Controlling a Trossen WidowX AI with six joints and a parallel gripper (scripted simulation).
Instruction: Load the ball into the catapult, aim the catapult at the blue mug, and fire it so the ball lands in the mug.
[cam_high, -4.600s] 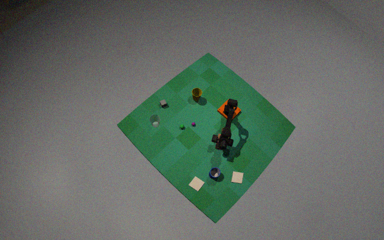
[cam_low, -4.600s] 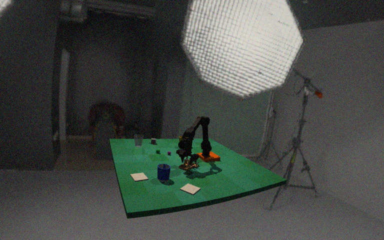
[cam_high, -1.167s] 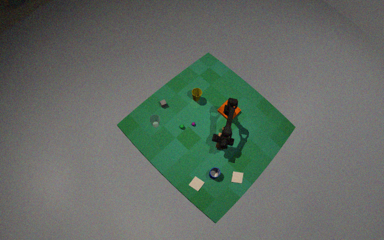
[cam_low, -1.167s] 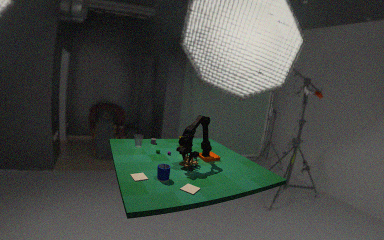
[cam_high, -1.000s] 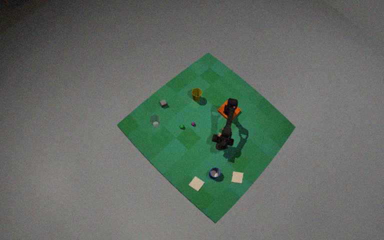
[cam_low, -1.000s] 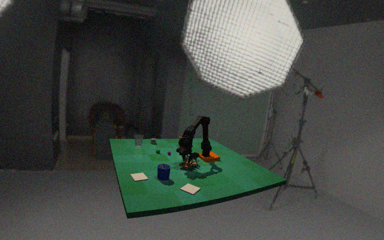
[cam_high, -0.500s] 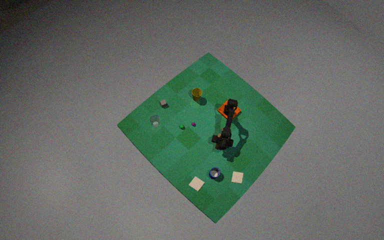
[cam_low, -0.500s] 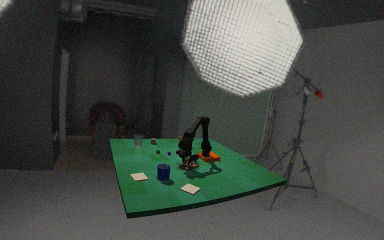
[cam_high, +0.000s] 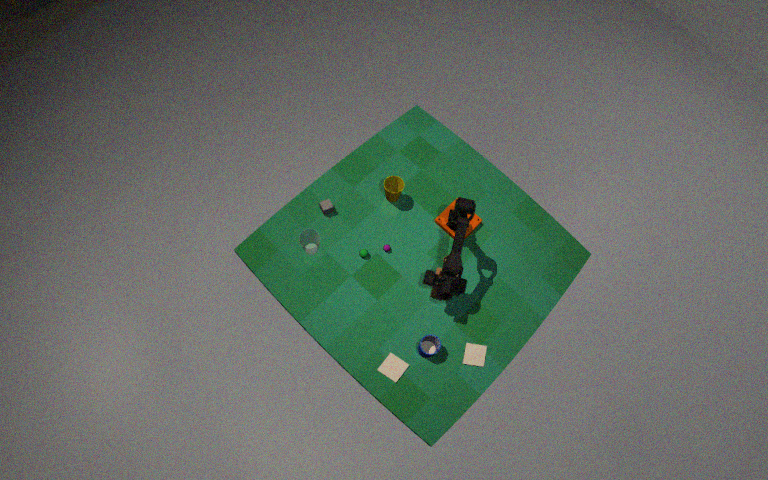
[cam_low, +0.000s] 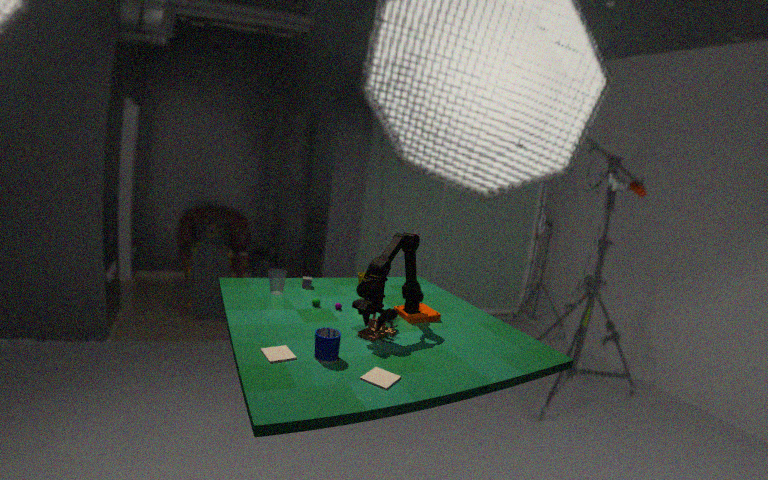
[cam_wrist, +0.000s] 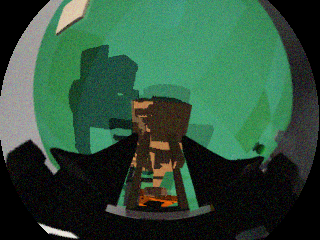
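Right now my gripper tip is 31 cm to the left of the purple ball and 2 cm above it. The rest, counted from my gripper tip: yellow cup 23 cm behind, 47 cm to the right; then blue mug 26 cm ahead, 12 cm to the left, 1 cm below; then green ball 9 cm ahead, 37 cm to the right, 2 cm below.
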